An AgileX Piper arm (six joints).
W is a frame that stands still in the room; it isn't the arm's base.
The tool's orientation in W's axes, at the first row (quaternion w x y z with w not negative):
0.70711, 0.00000, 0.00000, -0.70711
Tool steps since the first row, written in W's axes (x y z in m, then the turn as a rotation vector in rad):
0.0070, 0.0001, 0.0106, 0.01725, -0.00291, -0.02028
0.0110, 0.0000, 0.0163, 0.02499, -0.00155, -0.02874
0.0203, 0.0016, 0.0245, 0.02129, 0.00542, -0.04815
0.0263, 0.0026, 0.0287, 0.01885, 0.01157, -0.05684
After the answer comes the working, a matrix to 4 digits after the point.
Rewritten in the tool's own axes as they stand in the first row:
-0.0001, 0.0070, 0.0106, 0.00291, 0.01725, -0.02028
0.0000, 0.0110, 0.0163, 0.00155, 0.02499, -0.02874
-0.0016, 0.0203, 0.0245, -0.00542, 0.02129, -0.04815
-0.0026, 0.0263, 0.0287, -0.01157, 0.01885, -0.05684

The tool's axes in the first row as the columns of a matrix, in W's axes (rounded; the answer above uses it unrounded):
0.0000, 1.0000, 0.0000
-1.0000, 0.0000, 0.0000
0.0000, 0.0000, 1.0000

